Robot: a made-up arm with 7 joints.
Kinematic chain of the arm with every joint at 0, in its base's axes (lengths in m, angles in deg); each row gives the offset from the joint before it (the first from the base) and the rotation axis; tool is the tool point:
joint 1: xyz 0 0 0 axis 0 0.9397 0.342
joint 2: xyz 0 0 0 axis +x
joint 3: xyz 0 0 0 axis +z
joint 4: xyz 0.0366 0 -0.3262 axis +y
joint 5: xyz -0.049 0 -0.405 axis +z
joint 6: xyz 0 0 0 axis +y
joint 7: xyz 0 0 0 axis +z
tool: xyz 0 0 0
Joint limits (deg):
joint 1: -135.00..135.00
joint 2: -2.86..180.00
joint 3: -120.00..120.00
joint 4: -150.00..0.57
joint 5: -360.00..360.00
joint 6: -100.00..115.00
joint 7: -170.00..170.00
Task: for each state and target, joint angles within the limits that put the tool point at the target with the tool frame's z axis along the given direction. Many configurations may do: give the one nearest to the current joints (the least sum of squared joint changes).
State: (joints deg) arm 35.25 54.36 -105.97 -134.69 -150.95 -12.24 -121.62
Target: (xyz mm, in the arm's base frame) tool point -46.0 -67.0 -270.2 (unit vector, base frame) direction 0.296 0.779 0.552
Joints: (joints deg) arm 13.67 76.48 -87.99 -149.89 -144.85 -26.29 -121.62
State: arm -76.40 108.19 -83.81 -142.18 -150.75 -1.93 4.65
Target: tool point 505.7 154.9 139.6 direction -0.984 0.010 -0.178
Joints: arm -83.80 94.44 -72.67 -97.94 -178.97 -25.82 4.65
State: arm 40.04 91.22 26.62 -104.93 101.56 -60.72 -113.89
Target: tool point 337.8 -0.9 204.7 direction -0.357 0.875 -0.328
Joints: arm 16.28 117.81 44.73 -129.48 83.68 -25.51 -113.89
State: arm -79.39 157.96 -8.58 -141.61 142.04 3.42 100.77
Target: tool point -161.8 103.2 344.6 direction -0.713 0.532 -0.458
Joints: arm -123.92 163.62 -29.80 -129.58 162.44 38.00 100.77
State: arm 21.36 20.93 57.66 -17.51 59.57 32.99 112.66
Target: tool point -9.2 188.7 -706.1 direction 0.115 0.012 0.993
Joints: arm -0.32 15.65 33.51 0.49 34.09 17.31 112.66
